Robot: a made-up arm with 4 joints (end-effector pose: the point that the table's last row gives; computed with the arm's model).
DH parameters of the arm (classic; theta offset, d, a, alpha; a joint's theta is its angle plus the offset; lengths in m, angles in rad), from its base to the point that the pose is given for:
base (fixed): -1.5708 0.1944 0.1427 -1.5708
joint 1: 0 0.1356 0.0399 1.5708
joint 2: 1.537 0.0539 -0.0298 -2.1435
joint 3: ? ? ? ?
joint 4: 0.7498 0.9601 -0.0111 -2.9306
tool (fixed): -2.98 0.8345 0 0
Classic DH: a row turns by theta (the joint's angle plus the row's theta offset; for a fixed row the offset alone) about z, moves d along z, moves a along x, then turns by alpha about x.
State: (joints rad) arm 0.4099 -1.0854 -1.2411 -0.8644
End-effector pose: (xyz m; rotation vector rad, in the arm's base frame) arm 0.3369 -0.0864 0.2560 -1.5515 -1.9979 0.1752
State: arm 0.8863 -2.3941 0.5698 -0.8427
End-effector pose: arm 0.1800 -0.2047 -0.0194 -0.6838 0.8370 -1.1619
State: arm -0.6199 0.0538 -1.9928 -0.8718
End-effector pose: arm 0.0377 0.0135 0.1046 -0.1779 2.1420 -1.2718
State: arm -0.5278 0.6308 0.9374 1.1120
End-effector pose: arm 0.3107 -0.0429 0.2348 -0.1282 -0.7210 -0.6196
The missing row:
joint 3: 1.4092 0.0072 -0.0142 1.3866
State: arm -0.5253 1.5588 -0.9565 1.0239
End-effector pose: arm 0.0231 -0.1635 0.4850 1.7910 0.0435 0.8701
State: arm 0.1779 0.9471 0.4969 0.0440
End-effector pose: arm 0.0769 0.0171 0.2817 0.5342 -1.1598 0.4947
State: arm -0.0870 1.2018 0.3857 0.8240
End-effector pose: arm 0.1023 0.0115 0.3514 0.8196 -0.6280 0.2614
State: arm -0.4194 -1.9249 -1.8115 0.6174
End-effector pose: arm 0.3038 0.0381 0.1872 -1.0871 -2.2415 0.7427
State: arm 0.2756 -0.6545 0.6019 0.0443
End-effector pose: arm 0.3512 -0.1554 0.2354 -0.3092 -0.8203 -0.9929
